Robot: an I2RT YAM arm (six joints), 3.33 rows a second.
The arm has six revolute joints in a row. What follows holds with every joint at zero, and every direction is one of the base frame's. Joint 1 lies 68 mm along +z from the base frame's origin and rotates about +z. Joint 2 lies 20 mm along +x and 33.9 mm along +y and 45.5 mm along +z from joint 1 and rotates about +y. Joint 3 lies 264 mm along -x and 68.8 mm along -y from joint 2 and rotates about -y. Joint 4 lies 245 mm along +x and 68.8 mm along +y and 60 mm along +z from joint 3 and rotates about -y. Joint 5 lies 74 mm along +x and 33.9 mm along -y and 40.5 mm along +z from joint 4 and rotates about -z. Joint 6 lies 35.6 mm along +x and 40.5 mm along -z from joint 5 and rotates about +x. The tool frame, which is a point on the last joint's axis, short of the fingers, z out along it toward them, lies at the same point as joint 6; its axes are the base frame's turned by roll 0, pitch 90 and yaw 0 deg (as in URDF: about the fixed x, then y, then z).
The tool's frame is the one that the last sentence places.
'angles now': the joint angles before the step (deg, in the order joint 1, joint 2, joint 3, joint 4, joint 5, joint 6). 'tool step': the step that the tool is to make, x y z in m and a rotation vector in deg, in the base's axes. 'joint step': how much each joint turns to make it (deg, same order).
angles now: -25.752, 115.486, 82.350, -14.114, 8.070, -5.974
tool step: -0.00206, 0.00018, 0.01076, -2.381, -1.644, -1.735
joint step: 0.087, -1.583, -0.553, 1.433, 2.296, 0.321
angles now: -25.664, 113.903, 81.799, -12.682, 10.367, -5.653
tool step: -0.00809, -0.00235, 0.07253, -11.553, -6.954, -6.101
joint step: 0.000, -6.796, 3.316, 1.706, 9.381, -1.996
